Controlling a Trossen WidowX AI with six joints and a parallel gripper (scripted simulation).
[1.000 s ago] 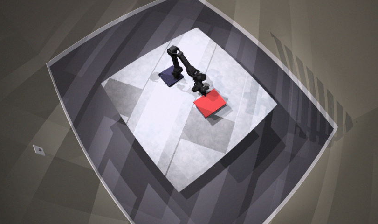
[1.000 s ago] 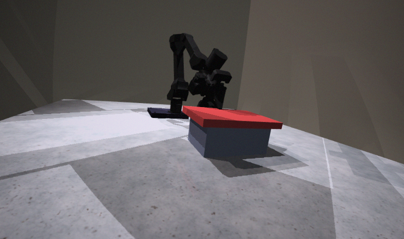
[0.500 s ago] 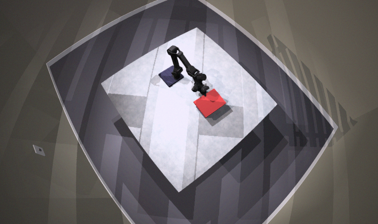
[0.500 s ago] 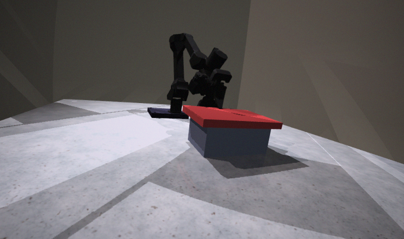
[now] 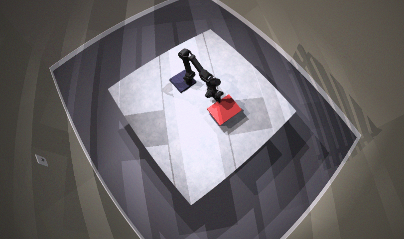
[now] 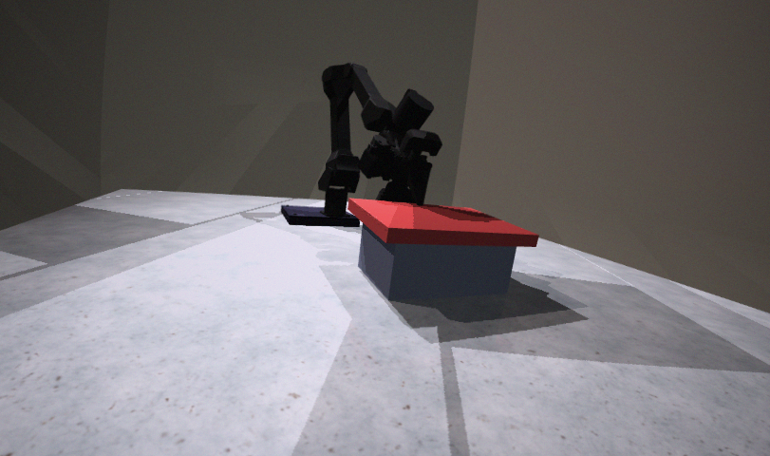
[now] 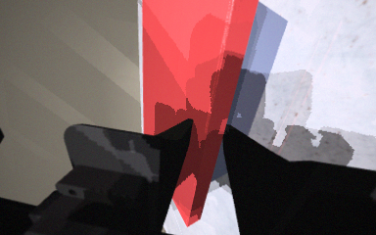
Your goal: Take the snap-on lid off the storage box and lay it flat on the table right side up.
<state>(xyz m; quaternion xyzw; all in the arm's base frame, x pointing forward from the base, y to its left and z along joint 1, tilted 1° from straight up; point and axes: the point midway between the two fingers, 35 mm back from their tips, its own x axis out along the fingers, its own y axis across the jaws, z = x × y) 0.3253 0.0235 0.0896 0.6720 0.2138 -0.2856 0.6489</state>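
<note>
Now: gripper tip 7 cm short of the red lid and 1 cm to the left of it. Round my gripper tip: storage box: 8 cm ahead, 5 cm below, 1 cm to the right.
</note>
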